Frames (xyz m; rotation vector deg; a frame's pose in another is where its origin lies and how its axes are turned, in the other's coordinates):
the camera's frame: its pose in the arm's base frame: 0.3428 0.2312 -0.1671 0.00 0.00 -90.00
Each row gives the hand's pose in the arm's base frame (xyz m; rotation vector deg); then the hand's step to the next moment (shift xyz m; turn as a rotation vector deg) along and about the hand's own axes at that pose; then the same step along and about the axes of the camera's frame.
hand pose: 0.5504 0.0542 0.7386 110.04 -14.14 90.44
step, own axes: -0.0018 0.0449 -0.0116 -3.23 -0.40 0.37
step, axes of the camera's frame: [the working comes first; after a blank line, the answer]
step, axes of the arm's base frame: -0.0331 -0.0289 0.0149 -0.34 -0.68 -3.19

0.0289 -0.0331 0.0149 0.68 -0.34 -3.19
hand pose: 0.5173 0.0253 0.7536 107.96 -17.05 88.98
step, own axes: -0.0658 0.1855 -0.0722 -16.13 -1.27 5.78
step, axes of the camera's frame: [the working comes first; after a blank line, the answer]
step, axes of the arm's base frame: -0.1784 -0.1099 0.0078 0.95 -6.38 -15.92

0.1099 -0.1784 0.0078 6.38 0.95 -15.92
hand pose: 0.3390 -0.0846 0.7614 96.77 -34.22 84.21
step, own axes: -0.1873 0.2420 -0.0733 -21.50 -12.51 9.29
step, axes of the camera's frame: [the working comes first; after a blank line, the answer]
step, axes of the arm's base frame: -0.2719 -0.1061 -0.1175 10.65 -3.65 -24.05

0.1061 -0.2719 -0.1175 3.65 10.65 -24.05
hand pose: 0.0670 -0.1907 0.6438 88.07 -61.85 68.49
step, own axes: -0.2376 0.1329 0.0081 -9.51 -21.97 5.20
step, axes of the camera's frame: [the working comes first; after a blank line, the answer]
step, axes of the arm's base frame: -0.1639 -0.0117 -0.2172 20.79 1.13 -12.90

0.0117 -0.1639 -0.2172 -1.13 20.79 -12.90
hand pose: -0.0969 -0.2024 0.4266 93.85 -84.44 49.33
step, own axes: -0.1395 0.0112 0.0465 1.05 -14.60 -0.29
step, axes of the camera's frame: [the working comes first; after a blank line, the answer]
step, axes of the arm's base frame: -0.0264 0.0264 -0.1427 14.63 0.45 -0.35

-0.0264 -0.0264 -0.1427 -0.45 14.63 -0.35
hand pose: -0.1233 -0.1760 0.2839 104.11 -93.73 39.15
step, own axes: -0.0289 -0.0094 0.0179 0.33 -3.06 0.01
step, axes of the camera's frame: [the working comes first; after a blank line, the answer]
step, axes of the arm's base frame: 0.0059 0.0076 -0.0339 3.08 -0.03 -0.04

-0.0076 0.0059 -0.0339 0.03 3.08 -0.04
